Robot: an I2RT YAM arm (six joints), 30 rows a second.
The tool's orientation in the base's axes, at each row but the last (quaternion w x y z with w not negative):
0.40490 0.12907 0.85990 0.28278
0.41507 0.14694 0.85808 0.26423
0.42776 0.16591 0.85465 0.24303
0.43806 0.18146 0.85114 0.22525
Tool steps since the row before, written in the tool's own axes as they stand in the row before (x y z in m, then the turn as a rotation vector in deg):
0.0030 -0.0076 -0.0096 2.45 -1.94 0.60
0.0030 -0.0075 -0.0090 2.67 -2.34 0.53
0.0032 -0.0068 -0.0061 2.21 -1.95 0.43
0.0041 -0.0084 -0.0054 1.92 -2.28 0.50
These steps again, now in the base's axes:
-0.0092 -0.0084 -0.0014 -1.09 -0.23 -2.98
-0.0092 -0.0077 -0.0016 -1.29 -0.48 -3.31
-0.0073 -0.0057 -0.0027 -1.08 -0.41 -2.75
-0.0077 -0.0061 -0.0045 -0.90 -0.81 -2.77

